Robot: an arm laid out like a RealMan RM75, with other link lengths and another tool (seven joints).
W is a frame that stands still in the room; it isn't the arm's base.
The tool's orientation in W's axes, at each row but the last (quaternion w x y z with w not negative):
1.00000, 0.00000, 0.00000, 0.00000
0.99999, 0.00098, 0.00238, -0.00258
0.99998, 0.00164, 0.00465, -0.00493
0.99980, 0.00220, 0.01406, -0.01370
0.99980, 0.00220, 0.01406, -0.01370
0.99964, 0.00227, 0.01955, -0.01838
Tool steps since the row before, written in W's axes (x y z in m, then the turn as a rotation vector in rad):
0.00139, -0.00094, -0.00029, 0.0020, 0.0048, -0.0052
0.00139, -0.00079, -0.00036, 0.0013, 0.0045, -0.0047
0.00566, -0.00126, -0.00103, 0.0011, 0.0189, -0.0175
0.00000, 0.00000, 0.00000, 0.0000, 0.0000, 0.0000
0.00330, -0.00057, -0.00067, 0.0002, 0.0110, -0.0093
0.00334, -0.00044, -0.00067, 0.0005, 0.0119, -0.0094
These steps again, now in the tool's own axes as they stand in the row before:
0.00139, -0.00094, -0.00029, 0.0020, 0.0048, -0.0052
0.00140, -0.00078, -0.00035, 0.0013, 0.0045, -0.0047
0.00568, -0.00121, -0.00097, 0.0011, 0.0189, -0.0176
0.00000, 0.00000, 0.00000, 0.0000, 0.0000, 0.0000
0.00333, -0.00048, -0.00057, 0.0002, 0.0110, -0.0093
0.00338, -0.00032, -0.00054, 0.0004, 0.0119, -0.0094

